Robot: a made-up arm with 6 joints.
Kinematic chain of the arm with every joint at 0, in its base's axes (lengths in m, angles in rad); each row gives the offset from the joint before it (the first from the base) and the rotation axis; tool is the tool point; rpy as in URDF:
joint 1: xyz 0 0 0.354 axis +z
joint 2: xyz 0 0 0 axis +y
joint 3: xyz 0.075 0 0.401 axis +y
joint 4: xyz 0.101 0 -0.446 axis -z
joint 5: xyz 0 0 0 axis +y
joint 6: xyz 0.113 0 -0.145 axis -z
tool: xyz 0 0 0 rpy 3.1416 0 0
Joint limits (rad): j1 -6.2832..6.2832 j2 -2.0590..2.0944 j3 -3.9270..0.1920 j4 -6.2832..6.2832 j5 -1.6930..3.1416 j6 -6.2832..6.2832
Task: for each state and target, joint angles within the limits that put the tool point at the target. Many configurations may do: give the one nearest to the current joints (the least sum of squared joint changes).
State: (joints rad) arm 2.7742 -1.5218 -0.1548 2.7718 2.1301 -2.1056
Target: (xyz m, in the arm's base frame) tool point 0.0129 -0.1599 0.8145
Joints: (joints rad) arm 2.5092 -1.6485 -0.3850 2.4195 2.1829 -2.1056
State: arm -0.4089 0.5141 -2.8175 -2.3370 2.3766 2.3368
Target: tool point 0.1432 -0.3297 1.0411
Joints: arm -0.7958 0.6054 -3.1303 -2.1973 2.7639 2.3368
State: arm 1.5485 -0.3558 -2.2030 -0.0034 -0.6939 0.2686
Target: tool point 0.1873 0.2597 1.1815
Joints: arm 1.1241 -0.1585 -1.7949 0.3139 -0.9467 0.2686
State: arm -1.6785 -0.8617 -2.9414 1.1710 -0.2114 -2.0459
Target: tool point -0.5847 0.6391 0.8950
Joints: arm -0.9436 -1.0905 -2.8873 1.1326 0.0299 -2.0459
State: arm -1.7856 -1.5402 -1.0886 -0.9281 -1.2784 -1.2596
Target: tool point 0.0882 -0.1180 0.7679
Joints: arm -2.0312 -1.1164 -0.3562 -0.8862 -1.3037 -1.2596
